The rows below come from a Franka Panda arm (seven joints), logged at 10 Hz.
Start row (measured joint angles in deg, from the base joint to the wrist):
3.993 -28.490 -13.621 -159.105 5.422 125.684 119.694
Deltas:
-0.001 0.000 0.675 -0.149 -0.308 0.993 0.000
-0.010 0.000 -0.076 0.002 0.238 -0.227 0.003
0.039 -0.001 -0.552 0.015 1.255 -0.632 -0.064
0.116 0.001 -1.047 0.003 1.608 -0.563 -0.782
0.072 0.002 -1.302 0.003 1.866 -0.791 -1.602
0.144 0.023 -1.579 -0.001 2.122 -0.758 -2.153
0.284 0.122 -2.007 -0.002 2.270 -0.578 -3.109
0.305 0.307 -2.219 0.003 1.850 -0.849 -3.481
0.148 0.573 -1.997 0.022 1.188 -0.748 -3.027
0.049 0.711 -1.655 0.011 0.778 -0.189 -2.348
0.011 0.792 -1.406 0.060 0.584 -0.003 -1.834
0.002 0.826 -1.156 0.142 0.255 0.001 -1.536
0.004 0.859 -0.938 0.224 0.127 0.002 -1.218
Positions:
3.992 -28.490 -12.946 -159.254 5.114 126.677 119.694
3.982 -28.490 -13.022 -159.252 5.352 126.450 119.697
4.021 -28.491 -13.574 -159.237 6.607 125.818 119.633
4.137 -28.490 -14.621 -159.234 8.215 125.255 118.851
4.209 -28.488 -15.923 -159.231 10.081 124.464 117.249
4.353 -28.465 -17.502 -159.232 12.203 123.706 115.096
4.637 -28.343 -19.509 -159.234 14.473 123.128 111.987
4.942 -28.036 -21.728 -159.231 16.323 122.279 108.506
5.090 -27.463 -23.725 -159.209 17.511 121.531 105.479
5.139 -26.752 -25.380 -159.198 18.289 121.342 103.131
5.150 -25.960 -26.786 -159.138 18.873 121.339 101.297
5.152 -25.134 -27.942 -158.996 19.128 121.340 99.761
5.156 -24.275 -28.880 -158.772 19.255 121.342 98.543

